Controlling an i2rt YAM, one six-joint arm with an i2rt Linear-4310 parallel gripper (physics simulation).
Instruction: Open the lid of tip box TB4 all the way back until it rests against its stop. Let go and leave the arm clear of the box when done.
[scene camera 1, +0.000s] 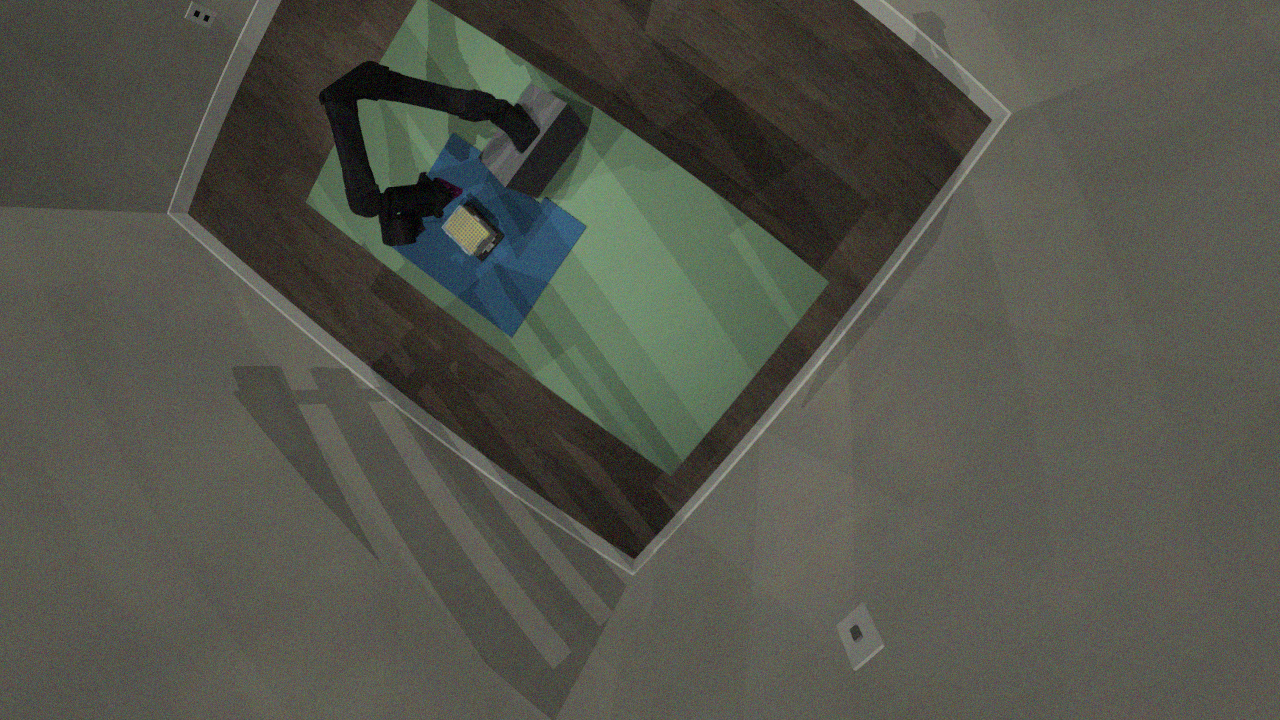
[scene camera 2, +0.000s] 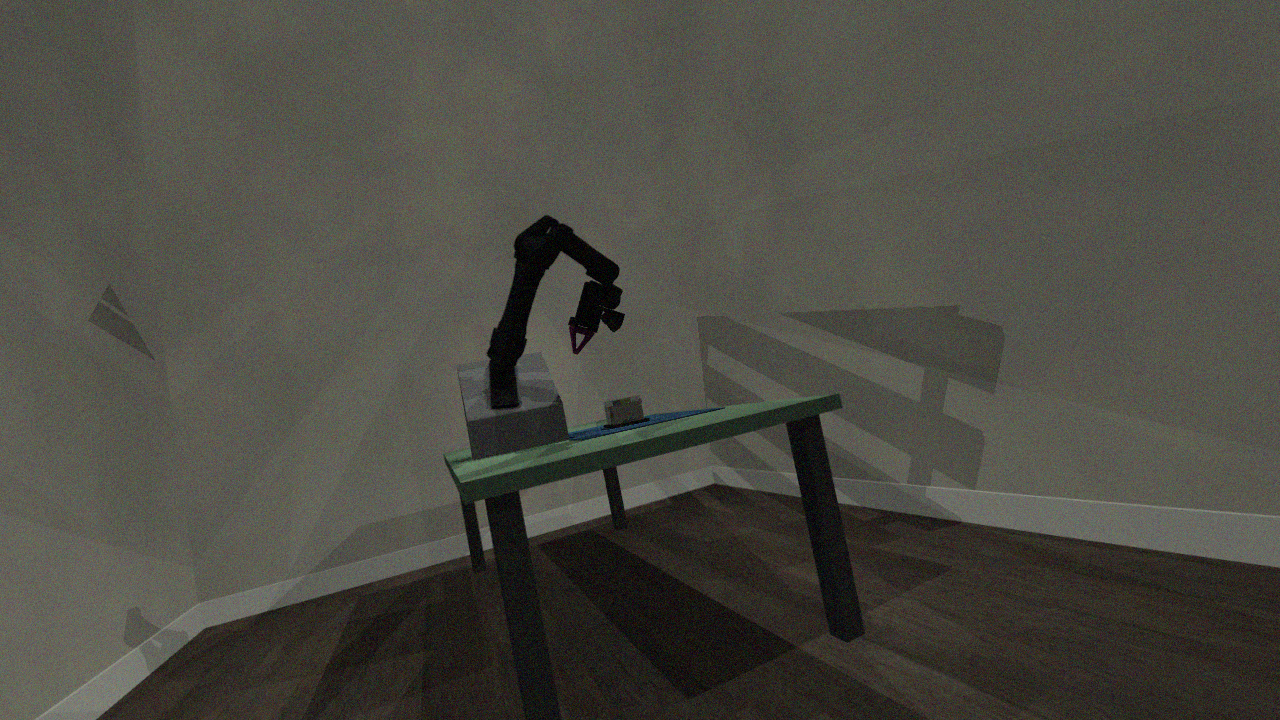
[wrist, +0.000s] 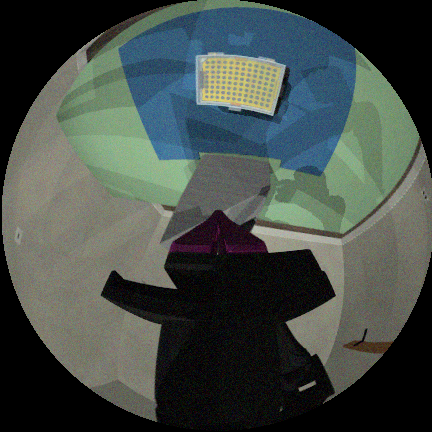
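Pixels of known places: gripper, between the fingertips: (scene camera 1: 461, 191) (scene camera 2: 575, 353) (wrist: 217, 214); arm's base, origin of its link: (scene camera 1: 521, 128) (scene camera 2: 503, 383).
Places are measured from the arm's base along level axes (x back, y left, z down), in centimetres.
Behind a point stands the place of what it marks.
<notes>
The tip box (scene camera 1: 469, 230) {x -31.0, y 3.6, z 10.0 cm} (scene camera 2: 623, 411) {x -30.7, y -3.6, z 13.8 cm} (wrist: 241, 84) {x -31.6, y 1.7, z 10.0 cm} stands on the blue mat (scene camera 1: 537, 291) {x -32.0, y 28.6, z 17.8 cm} (wrist: 145, 95) {x -29.8, y 24.8, z 17.8 cm}. A yellow rack with many round holes shows through its clear lid, which appears to lie down over the box. Small tabs show at two opposite sides in the wrist view. No TB4 label is legible. My gripper (scene camera 1: 459, 191) {x -21.1, y 0.9, z -5.0 cm} (scene camera 2: 577, 351) {x -21.1, y 0.9, z -5.0 cm} (wrist: 217, 214) {x -21.1, y 0.9, z -5.0 cm} is shut and empty, with its magenta fingertips together. It hangs well above the mat, on the side of the box towards the arm's base, and touches nothing.
The grey base block (scene camera 1: 547, 147) {x 1.0, y 8.9, z -0.7 cm} (scene camera 2: 514, 429) {x -0.7, y -8.8, z 12.6 cm} (wrist: 227, 177) {x -13.2, y 1.8, z 9.2 cm} carries the arm at one end of the green table (scene camera 1: 662, 268) {x -1.9, y 50.1, z 18.1 cm} (scene camera 2: 716, 428) {x -35.5, y -55.5, z 19.1 cm} (wrist: 125, 165) {x -3.9, y 46.7, z 18.1 cm}. The black arm (scene camera 1: 353, 152) {x -24.9, y -11.8, z -31.4 cm} (scene camera 2: 519, 300) {x -7.2, y -17.2, z -18.3 cm} arches up from the block and down to the gripper. Walls stand around the table.
</notes>
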